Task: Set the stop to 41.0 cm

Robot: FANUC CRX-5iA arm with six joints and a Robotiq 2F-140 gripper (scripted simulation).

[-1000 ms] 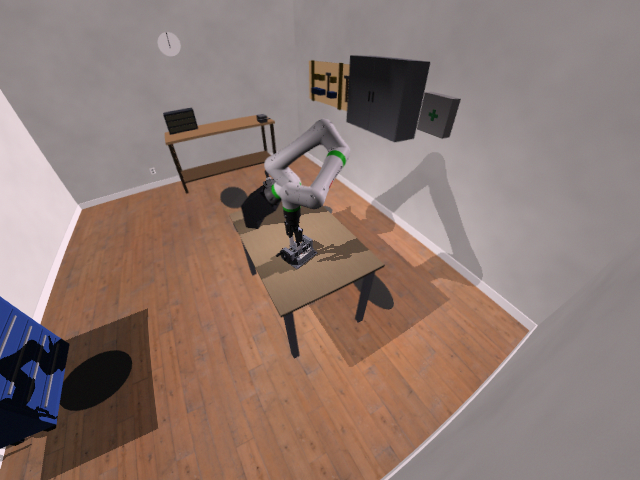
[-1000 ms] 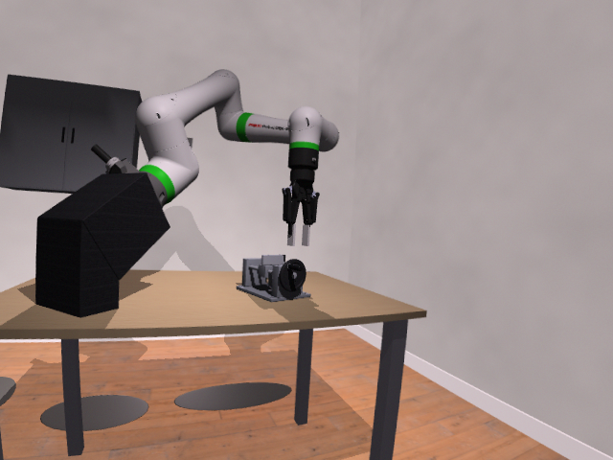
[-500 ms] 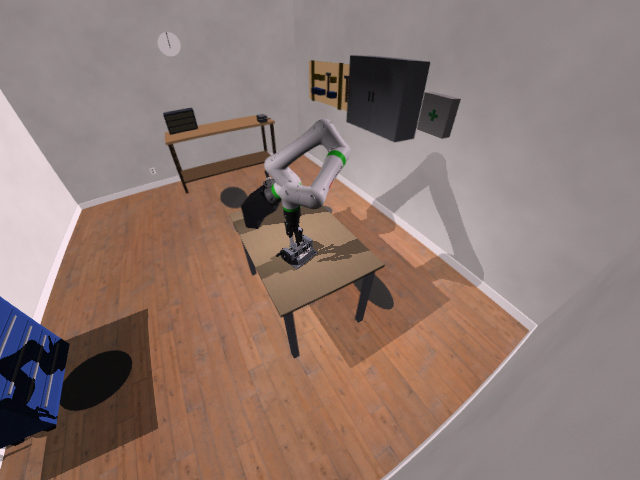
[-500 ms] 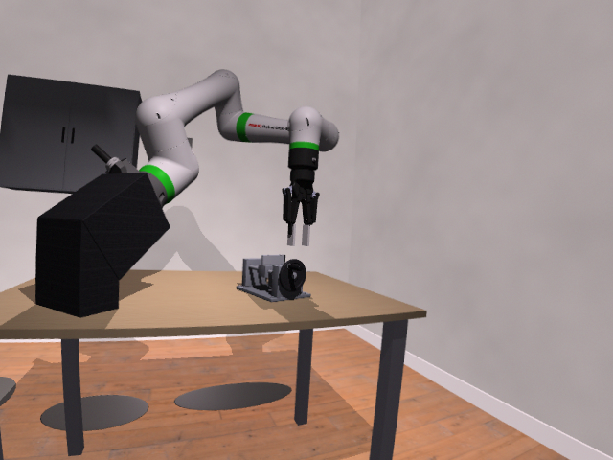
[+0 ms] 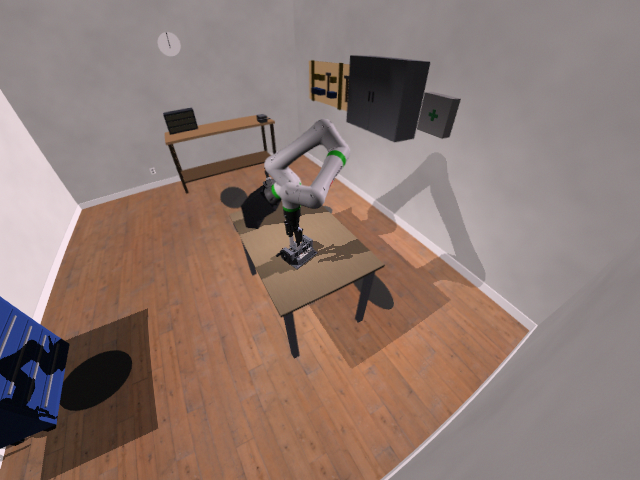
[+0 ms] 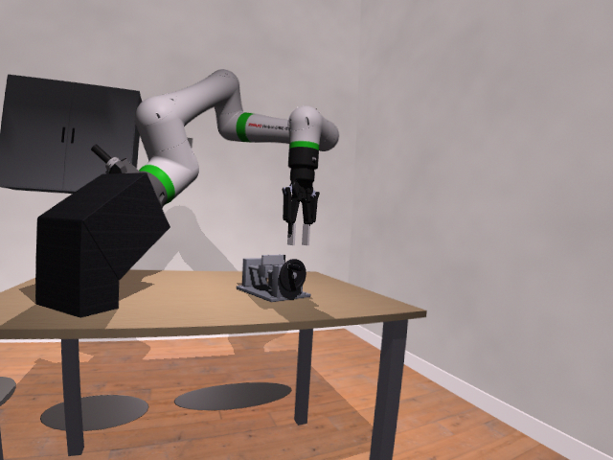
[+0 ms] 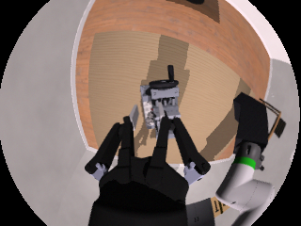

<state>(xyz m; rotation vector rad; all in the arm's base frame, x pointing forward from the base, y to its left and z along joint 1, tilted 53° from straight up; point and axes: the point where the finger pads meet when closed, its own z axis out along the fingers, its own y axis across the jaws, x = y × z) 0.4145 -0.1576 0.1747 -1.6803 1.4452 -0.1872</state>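
Right now my hand is 9 cm above the black handwheel, 8 cm to the left of it and 4 cm past it. The rest, counted from my hand: grey stop (10 cm below, 6 cm behind, 3 cm to the left).
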